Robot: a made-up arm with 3 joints. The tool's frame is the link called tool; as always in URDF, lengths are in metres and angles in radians. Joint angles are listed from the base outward.
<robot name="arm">
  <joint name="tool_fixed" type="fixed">
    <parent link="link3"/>
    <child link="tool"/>
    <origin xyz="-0.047 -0.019 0.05" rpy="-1.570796 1.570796 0"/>
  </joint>
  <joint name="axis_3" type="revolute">
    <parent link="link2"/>
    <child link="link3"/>
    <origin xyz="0.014 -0.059 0.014" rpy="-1.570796 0 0"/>
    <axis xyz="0 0 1"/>
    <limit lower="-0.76" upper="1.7"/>
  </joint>
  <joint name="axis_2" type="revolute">
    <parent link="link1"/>
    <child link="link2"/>
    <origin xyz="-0.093 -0.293 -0.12" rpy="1.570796 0 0"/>
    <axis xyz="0 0 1"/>
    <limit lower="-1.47" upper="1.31"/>
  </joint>
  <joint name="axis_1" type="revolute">
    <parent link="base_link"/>
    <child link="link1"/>
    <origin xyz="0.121 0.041 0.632"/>
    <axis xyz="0 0 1"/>
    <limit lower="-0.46" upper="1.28"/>
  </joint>
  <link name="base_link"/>
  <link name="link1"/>
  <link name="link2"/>
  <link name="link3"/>
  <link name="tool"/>
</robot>
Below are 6 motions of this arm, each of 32 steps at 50 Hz.
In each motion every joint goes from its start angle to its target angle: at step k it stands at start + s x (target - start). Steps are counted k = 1, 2, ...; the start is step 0. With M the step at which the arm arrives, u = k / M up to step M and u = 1 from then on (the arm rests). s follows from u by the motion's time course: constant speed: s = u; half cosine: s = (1 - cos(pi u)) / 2; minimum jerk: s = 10 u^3 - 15 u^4 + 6 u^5.
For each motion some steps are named. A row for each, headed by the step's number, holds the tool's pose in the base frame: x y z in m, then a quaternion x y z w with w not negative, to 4 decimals.
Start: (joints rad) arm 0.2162 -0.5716 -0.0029
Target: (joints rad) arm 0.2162 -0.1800 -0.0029
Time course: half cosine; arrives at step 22
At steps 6, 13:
6: 0.0676 -0.3044 0.5201 -0.4227 0.5675 0.6433 0.2924
13: 0.0667 -0.3046 0.5139 -0.4727 0.5263 0.6139 0.3502

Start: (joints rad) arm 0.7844 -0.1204 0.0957
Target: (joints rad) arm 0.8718 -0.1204 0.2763
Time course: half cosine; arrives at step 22
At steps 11, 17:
11: 0.2844 -0.2754 0.5065 -0.6596 0.2320 0.6977 0.1559
17: 0.2982 -0.2702 0.5063 -0.6679 0.1970 0.7073 0.1216

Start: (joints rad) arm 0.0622 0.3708 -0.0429
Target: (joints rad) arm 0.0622 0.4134 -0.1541
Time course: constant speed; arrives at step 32
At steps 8, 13, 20, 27, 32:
8: 0.0199 -0.2886 0.4909 -0.5771 0.3921 0.4006 0.5939
13: 0.0197 -0.2877 0.4906 -0.5731 0.3935 0.3953 0.6003
20: 0.0195 -0.2865 0.4902 -0.5674 0.3954 0.3880 0.6092
27: 0.0194 -0.2854 0.4898 -0.5616 0.3971 0.3807 0.6181
32: 0.0193 -0.2845 0.4896 -0.5573 0.3982 0.3754 0.6244

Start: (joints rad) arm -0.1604 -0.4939 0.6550
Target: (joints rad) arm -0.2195 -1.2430 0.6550
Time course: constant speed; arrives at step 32
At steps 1, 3, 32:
1: -0.0419 -0.2877 0.5100 -0.4185 0.4174 0.7548 0.2843
3: -0.0431 -0.2871 0.5106 -0.3991 0.4218 0.7654 0.2776
32: -0.0581 -0.2784 0.5202 -0.0977 0.4495 0.8717 0.1686

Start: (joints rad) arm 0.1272 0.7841 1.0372
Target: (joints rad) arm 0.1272 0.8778 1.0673
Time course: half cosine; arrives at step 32
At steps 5, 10, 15, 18, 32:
5: 0.0850 -0.3237 0.5103 -0.8967 0.0431 0.3820 0.2192
10: 0.0852 -0.3237 0.5107 -0.8999 0.0402 0.3754 0.2181
15: 0.0854 -0.3237 0.5111 -0.9043 0.0361 0.3660 0.2167
18: 0.0856 -0.3237 0.5115 -0.9071 0.0335 0.3599 0.2157
32: 0.0860 -0.3237 0.5124 -0.9145 0.0265 0.3431 0.2129

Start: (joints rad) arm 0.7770 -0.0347 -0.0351
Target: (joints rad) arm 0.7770 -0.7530 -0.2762
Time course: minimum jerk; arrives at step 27
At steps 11, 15, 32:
11: 0.2537 -0.2780 0.5127 -0.5976 0.3978 0.6615 0.2170
15: 0.2515 -0.2756 0.5201 -0.5583 0.4783 0.6573 0.1657
32: 0.2504 -0.2699 0.5303 -0.4992 0.5866 0.6322 0.0839

